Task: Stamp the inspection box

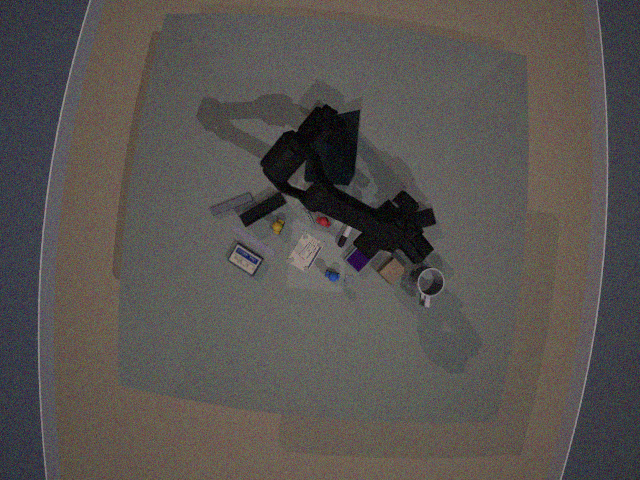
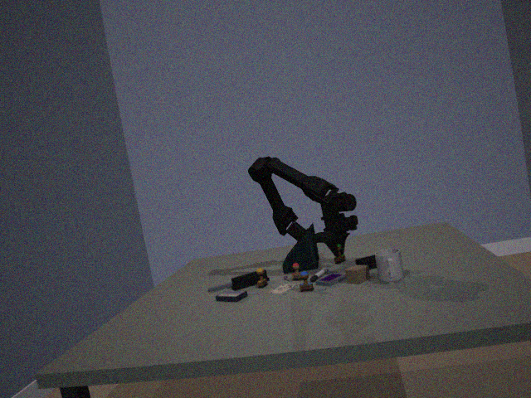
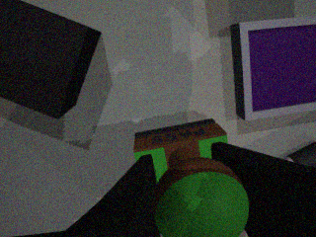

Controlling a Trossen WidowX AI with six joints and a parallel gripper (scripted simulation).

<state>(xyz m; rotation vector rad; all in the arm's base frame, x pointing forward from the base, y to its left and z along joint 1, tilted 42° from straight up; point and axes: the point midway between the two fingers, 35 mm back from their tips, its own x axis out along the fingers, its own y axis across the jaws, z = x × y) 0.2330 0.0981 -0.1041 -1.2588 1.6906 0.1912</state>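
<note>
Right now the marker is 9 cm to the right of my gripper tip, 5 cm below it and 2 cm ahead of it. From my gripper tip the other things lie so: green-knobbed stamp right at my gripper tip; then tan block 12 cm ahead, 5 cm to the left, 4 cm below; then purple ink pad 9 cm ahead, 6 cm below, 4 cm to the right.
</note>
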